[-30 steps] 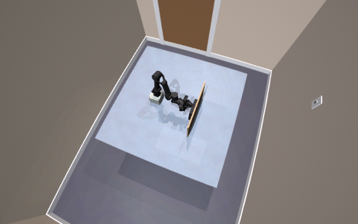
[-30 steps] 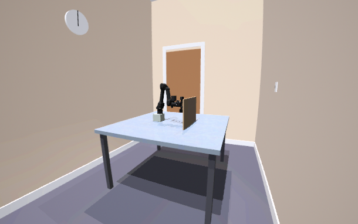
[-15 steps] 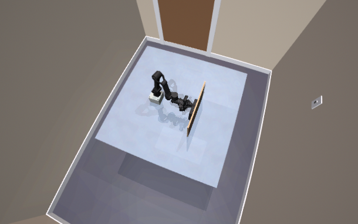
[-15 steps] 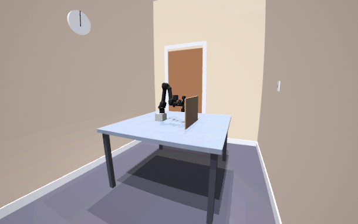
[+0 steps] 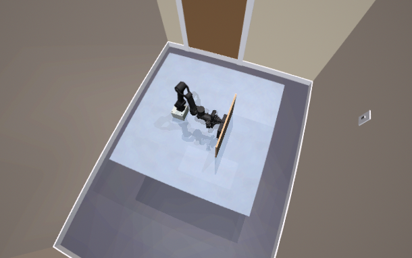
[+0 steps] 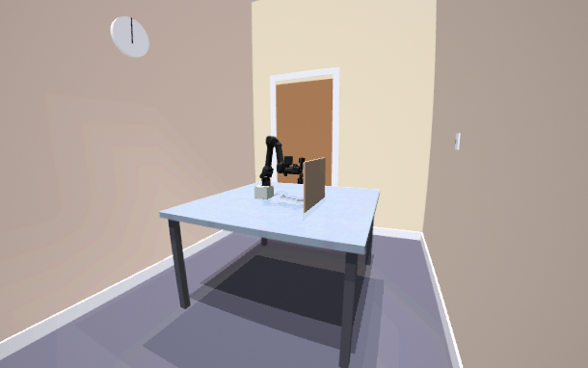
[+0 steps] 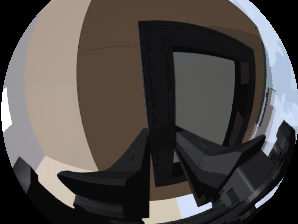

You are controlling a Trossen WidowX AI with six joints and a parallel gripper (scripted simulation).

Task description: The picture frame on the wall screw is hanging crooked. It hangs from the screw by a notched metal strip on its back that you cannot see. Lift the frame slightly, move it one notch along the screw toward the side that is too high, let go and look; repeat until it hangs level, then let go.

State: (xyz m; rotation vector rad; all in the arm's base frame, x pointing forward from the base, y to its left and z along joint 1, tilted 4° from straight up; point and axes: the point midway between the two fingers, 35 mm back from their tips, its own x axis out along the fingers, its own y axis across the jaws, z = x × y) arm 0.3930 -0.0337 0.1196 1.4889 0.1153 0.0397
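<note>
The picture frame is 1 cm to the right of my gripper tip and 5 cm below it. Round my gripper tip: tan wall panel: 2 cm ahead, 7 cm below.
</note>
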